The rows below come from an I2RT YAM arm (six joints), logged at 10 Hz.
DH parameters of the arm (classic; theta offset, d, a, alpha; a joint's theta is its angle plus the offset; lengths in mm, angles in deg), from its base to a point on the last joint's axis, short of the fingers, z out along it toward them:
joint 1: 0 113.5 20 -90
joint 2: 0 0 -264 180
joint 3: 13.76 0 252.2 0
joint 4: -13.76 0 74 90
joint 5: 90 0 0 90
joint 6: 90 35.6 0 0
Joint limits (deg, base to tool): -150..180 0..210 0..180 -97..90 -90..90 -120..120
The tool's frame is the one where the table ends.
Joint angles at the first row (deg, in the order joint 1, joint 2, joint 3, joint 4, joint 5, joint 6):
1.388 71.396 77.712 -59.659 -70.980 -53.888
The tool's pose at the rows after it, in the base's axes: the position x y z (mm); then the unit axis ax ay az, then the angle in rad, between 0 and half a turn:
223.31, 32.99, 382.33, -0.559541, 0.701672, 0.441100, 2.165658
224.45, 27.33, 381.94, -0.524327, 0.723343, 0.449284, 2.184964
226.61, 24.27, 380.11, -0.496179, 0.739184, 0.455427, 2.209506
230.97, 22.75, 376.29, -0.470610, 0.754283, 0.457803, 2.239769
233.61, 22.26, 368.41, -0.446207, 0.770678, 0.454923, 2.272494
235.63, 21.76, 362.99, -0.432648, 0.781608, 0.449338, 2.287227
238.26, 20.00, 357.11, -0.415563, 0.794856, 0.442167, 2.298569
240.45, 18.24, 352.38, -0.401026, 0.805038, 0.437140, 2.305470
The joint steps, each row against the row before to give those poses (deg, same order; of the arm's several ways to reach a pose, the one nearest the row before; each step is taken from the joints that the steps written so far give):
-1.574 -0.131 0.002 0.131 -0.284 3.475
-1.443 0.087 -0.002 -0.044 0.064 3.691
-0.742 0.414 -0.001 -0.195 0.373 2.757
-0.284 0.810 -0.108 0.133 0.962 2.515
0.001 0.152 -1.465 1.005 1.661 2.602
-0.022 -0.001 -1.159 1.267 1.333 1.683
-0.307 0.002 -1.310 1.727 1.465 2.075
-0.327 0.000 -1.094 1.552 1.049 1.771

